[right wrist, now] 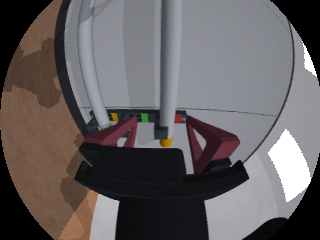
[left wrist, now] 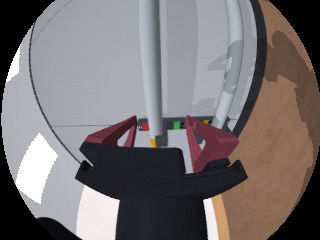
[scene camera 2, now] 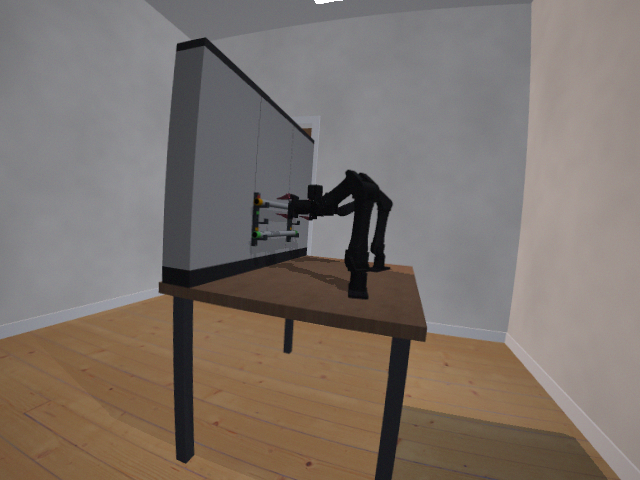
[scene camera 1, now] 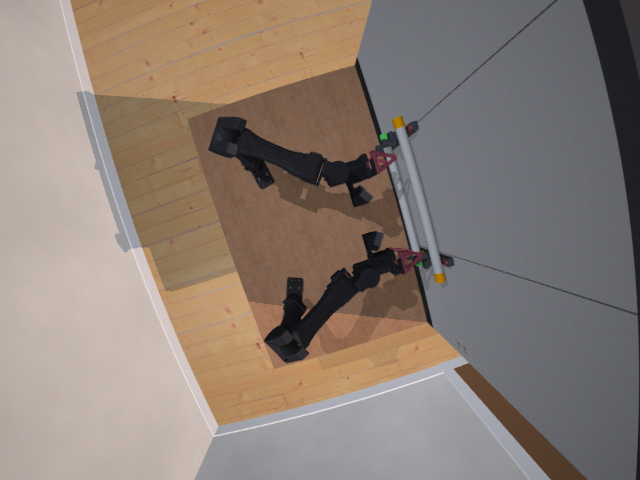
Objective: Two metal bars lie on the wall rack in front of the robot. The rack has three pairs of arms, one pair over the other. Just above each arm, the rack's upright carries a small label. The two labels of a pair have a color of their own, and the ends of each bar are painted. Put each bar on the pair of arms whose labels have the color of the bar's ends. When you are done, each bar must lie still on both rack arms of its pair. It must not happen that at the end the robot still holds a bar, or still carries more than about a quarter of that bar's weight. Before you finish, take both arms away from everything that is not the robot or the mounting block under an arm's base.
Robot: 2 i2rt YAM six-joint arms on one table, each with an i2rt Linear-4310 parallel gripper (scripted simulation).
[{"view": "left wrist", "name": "my left gripper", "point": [161, 119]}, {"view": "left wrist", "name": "grey wall panel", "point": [87, 73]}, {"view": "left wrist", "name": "rack upright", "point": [174, 123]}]
